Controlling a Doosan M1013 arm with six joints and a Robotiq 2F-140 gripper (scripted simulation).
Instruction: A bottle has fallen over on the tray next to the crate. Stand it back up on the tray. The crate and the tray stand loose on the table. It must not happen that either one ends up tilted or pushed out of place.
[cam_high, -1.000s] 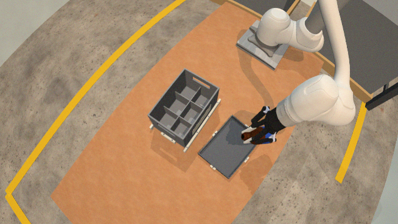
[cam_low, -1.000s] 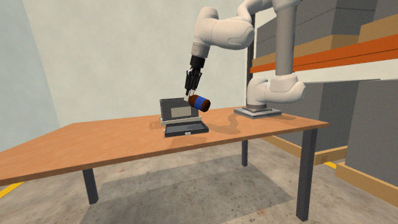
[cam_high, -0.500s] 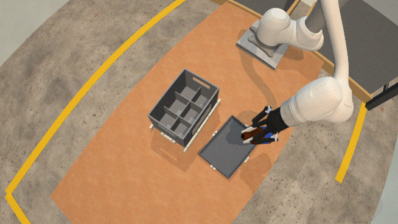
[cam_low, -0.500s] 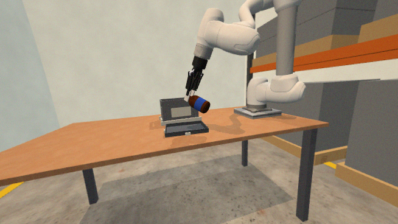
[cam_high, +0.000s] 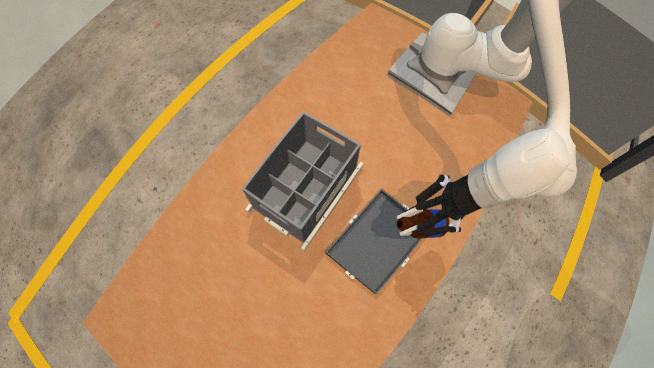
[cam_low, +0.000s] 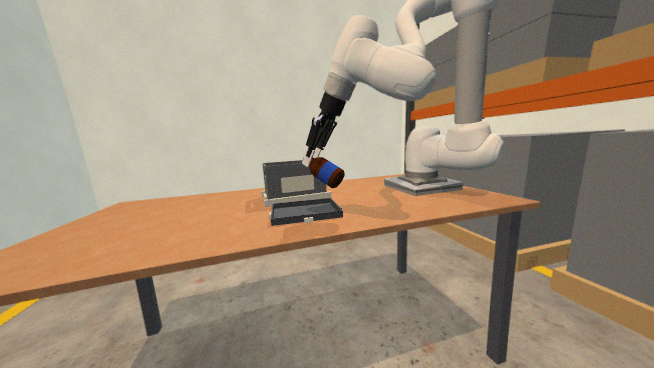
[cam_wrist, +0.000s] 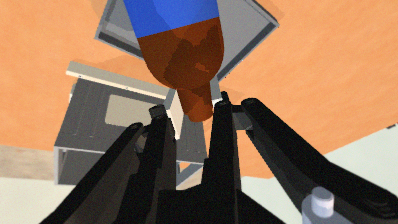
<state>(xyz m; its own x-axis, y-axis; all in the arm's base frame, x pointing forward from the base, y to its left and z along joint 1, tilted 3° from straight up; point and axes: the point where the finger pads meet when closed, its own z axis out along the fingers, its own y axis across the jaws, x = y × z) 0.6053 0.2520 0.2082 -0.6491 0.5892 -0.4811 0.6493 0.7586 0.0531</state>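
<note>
Right now the bottle is 4 cm below my hand, 3 cm behind it and 2 cm to the left of it. From my hand the other things lie so: grey crate: 30 cm to the right, 13 cm below, 6 cm ahead; grey tray: 21 cm below, 3 cm to the right, 3 cm ahead.
</note>
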